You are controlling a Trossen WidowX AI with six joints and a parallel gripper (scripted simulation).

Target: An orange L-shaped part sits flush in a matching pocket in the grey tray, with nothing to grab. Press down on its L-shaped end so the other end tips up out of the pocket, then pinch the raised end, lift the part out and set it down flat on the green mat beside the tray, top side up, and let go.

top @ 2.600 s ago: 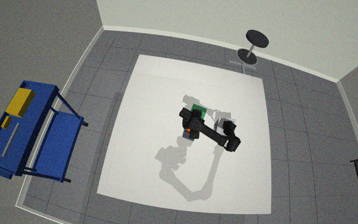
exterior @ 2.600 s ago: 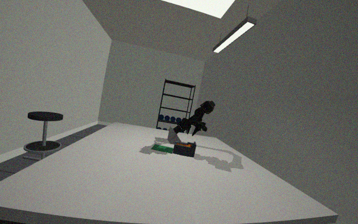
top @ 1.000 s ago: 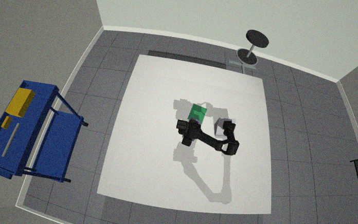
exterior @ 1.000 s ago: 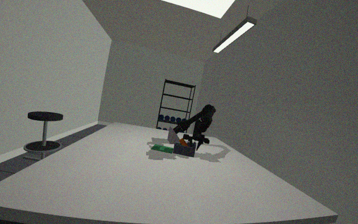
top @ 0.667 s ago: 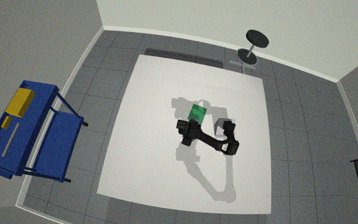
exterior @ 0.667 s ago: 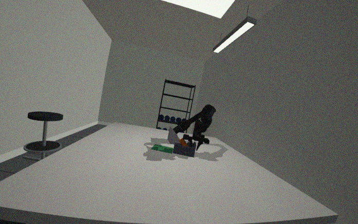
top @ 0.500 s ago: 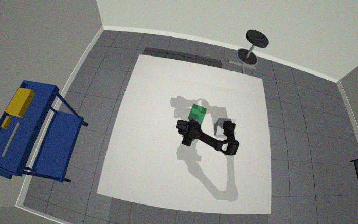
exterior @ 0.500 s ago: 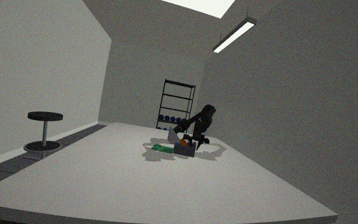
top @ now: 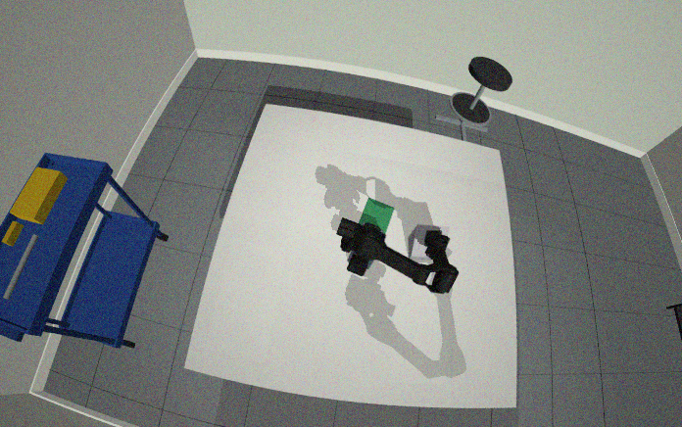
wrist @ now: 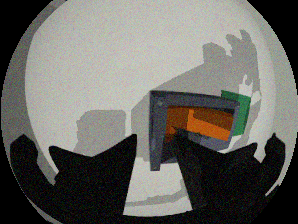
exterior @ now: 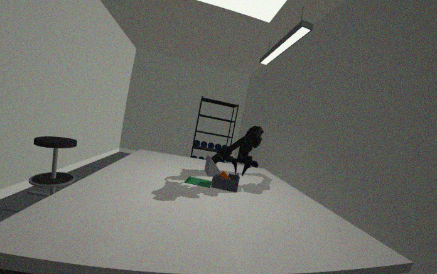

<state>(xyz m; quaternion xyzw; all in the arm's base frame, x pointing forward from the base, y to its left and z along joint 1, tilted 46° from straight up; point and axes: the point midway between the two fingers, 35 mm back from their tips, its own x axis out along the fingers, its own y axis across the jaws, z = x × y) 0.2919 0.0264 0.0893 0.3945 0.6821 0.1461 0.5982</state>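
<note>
Right now my gripper tip is 5 cm above the orange L-shaped part, 4 cm to the left of it and 2 cm past it. The rest, counted from my gripper tip: green mat: 21 cm to the right, 10 cm below, 9 cm behind.
</note>
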